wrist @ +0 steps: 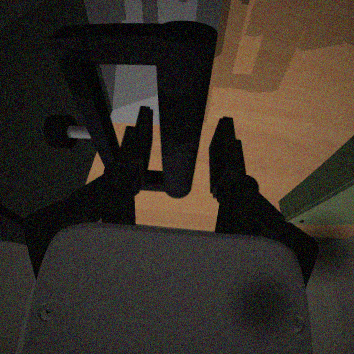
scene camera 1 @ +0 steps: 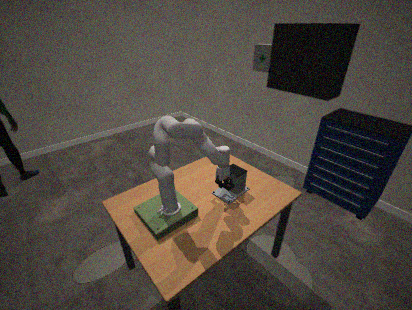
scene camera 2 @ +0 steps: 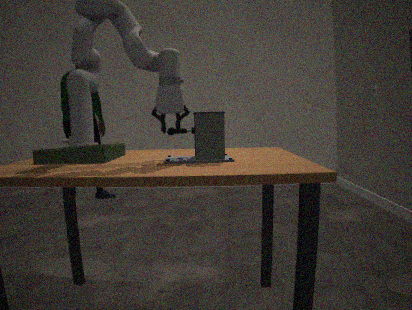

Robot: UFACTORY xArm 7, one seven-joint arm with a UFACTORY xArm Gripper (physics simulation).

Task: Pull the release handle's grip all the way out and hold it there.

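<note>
The release handle is a dark frame with a thick bar as its grip [wrist: 184, 100] [scene camera 2: 172, 131]. It stands out from the side of a grey box [scene camera 1: 240, 181] [scene camera 2: 210, 137] [wrist: 25, 170]. A short light rod [wrist: 79, 132] shows between the box and the frame. My gripper [scene camera 1: 223, 184] [scene camera 2: 171, 128] [wrist: 183, 127] is partly open at the handle. In the wrist view the grip bar lies between the two fingers, with a gap to each; the left finger overlaps the frame's opening. Nothing is clamped. How deep the fingertips reach around the bar is hard to tell.
The box stands on a light base plate [scene camera 1: 226, 195] [scene camera 2: 175, 159] [wrist: 137, 87] on the wooden table [scene camera 1: 200, 175] [scene camera 2: 280, 162]. The arm's green base block [scene camera 1: 150, 220] [scene camera 2: 107, 151] [wrist: 325, 200] stands on the table. A person [scene camera 2: 65, 105] stands behind the table.
</note>
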